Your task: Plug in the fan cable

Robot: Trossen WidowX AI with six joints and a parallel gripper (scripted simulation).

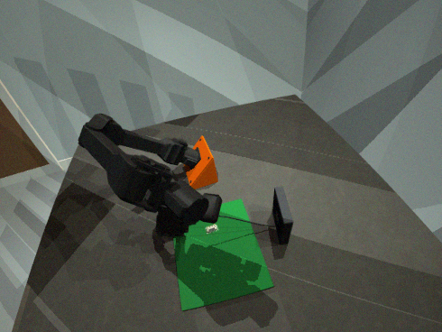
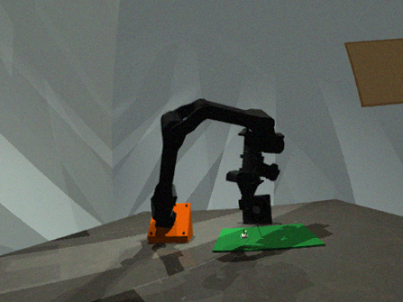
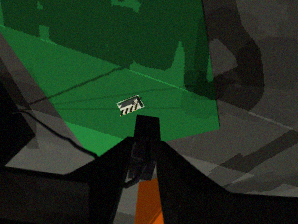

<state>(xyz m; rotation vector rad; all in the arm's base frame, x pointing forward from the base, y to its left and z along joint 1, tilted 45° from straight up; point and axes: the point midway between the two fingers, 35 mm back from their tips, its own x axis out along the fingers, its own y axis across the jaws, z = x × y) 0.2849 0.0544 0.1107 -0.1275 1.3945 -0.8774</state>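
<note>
Right now my gripper tip is 10 mm past the plug and 10 mm above it. The rest, counted from my gripper tip: black fan (30 mm ahead, 230 mm to the left, 60 mm below); then green board (50 mm ahead, 40 mm to the left, 140 mm below).
</note>
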